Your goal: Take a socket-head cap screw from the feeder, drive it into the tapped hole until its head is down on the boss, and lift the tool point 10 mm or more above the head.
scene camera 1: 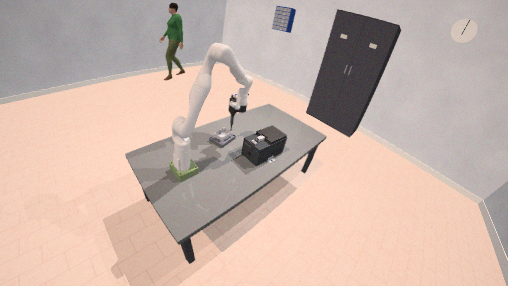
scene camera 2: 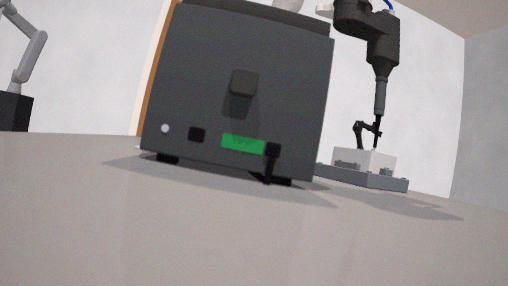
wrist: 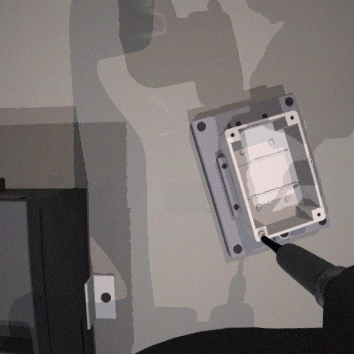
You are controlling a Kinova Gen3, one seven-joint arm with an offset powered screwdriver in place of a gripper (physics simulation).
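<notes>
The black screw feeder point(scene camera 1: 257, 151) point(scene camera 2: 200, 90) point(wrist: 65, 250) stands on the table. A pale open housing point(scene camera 2: 362, 156) point(wrist: 272, 172) sits on a grey fixture plate point(scene camera 2: 385, 185) point(wrist: 209, 170). My screwdriver point(scene camera 1: 231, 130) point(scene camera 2: 375, 146) point(wrist: 264, 237) has its thin black bit at the housing's near corner boss in the wrist view. A small round screw head point(wrist: 261, 232) shows at that boss, partly behind the bit tip. The bit is on it or very close above it; contact and the head's seating are too small to tell. The other corner bosses show dark holes.
A pale bracket point(wrist: 105, 307) projects from the feeder's side. My arm's green base point(scene camera 1: 184, 171) stands on the table point(scene camera 1: 205, 200). A person in green point(scene camera 1: 174, 32) is by the far wall, left of a dark cabinet point(scene camera 1: 352, 70). A dark jointed shape point(scene camera 2: 357, 132) shows behind the bit.
</notes>
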